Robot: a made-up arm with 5 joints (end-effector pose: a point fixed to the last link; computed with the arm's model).
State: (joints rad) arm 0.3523 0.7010 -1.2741 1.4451 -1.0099
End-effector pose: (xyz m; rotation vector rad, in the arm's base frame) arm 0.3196 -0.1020 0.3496 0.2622 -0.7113 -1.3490
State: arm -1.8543 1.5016 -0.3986 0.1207 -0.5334
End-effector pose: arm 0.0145 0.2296 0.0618 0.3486 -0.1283 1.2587
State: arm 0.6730 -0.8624 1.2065 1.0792 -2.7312
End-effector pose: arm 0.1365 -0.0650 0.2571 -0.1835 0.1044 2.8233
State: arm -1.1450 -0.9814 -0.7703 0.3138 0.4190
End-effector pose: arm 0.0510 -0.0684 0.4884 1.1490 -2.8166 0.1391
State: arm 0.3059 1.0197 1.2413 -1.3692 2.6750
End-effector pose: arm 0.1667 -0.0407 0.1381 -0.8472 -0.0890 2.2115
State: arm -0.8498 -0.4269 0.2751 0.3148 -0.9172
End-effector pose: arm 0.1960 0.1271 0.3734 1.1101 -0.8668 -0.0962
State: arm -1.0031 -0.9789 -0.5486 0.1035 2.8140
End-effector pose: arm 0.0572 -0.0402 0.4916 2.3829 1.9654 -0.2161
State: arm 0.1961 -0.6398 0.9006 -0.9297 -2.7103
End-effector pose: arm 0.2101 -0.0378 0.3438 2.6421 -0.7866 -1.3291
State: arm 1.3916 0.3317 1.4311 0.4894 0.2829
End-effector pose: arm 0.0720 -0.0618 0.1807 0.5227 0.4947 -1.1102
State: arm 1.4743 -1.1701 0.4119 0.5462 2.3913
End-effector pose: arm 0.0672 -0.0647 0.4071 -1.7229 0.6049 0.6204
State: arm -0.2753 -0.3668 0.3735 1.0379 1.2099
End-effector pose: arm 0.2362 0.0363 0.3271 -0.2457 -0.5180 1.4008
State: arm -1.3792 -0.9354 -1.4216 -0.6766 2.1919
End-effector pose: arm 0.0472 -0.1750 0.4197 -0.8078 -2.0106 -1.9094
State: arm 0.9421 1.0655 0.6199 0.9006 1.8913
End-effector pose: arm 0.1308 -0.0993 0.1165 1.0311 0.1860 0.8198
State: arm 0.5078 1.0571 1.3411 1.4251 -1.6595
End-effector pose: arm 0.0984 -0.0267 0.2001 -1.4315 2.0916 -1.0803
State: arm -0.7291 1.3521 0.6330 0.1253 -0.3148
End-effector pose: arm 0.1490 0.0562 0.0765 -0.2819 0.4636 0.3567
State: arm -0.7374 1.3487 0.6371 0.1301 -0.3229
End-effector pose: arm 0.1483 0.0567 0.0771 -0.2886 0.4660 0.3567
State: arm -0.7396 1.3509 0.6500 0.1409 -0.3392
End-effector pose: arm 0.1462 0.0551 0.0781 -0.3067 0.4851 0.3421
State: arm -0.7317 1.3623 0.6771 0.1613 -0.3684
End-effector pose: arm 0.1419 0.0502 0.0799 -0.3436 0.5309 0.3041
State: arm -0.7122 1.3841 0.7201 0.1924 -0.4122
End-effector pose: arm 0.1349 0.0420 0.0832 -0.4027 0.6060 0.2402
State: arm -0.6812 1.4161 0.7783 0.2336 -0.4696
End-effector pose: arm 0.1255 0.0313 0.0888 -0.4843 0.7084 0.1528
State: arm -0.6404 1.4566 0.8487 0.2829 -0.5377
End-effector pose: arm 0.1142 0.0197 0.0973 -0.5857 0.8320 0.0493
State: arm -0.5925 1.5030 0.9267 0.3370 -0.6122
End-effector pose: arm 0.1021 0.0089 0.1086 -0.7015 0.9688 -0.0600
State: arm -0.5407 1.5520 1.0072 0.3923 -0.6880
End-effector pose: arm 0.0908 0.0002 0.1224 -0.8242 1.1101 -0.1638
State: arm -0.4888 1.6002 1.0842 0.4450 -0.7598
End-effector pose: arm 0.0814 -0.0058 0.1370 -0.9449 1.2464 -0.2520
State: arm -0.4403 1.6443 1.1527 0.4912 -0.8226
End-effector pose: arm 0.0744 -0.0094 0.1509 -1.0536 1.3694 -0.3189
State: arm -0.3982 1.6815 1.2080 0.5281 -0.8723
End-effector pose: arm 0.0700 -0.0113 0.1626 -1.1413 1.4718 -0.3639
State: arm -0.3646 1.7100 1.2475 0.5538 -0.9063
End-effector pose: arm 0.0674 -0.0121 0.1711 -1.2018 1.5491 -0.3907
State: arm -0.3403 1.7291 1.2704 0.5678 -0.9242
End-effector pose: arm 0.0661 -0.0124 0.1762 -1.2328 1.5997 -0.4049
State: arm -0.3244 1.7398 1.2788 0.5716 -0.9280
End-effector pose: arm 0.0653 -0.0125 0.1782 -1.2379 1.6265 -0.4116
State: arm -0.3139 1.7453 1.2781 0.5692 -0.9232
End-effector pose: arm 0.0649 -0.0125 0.1782 -1.2271 1.6382 -0.4145
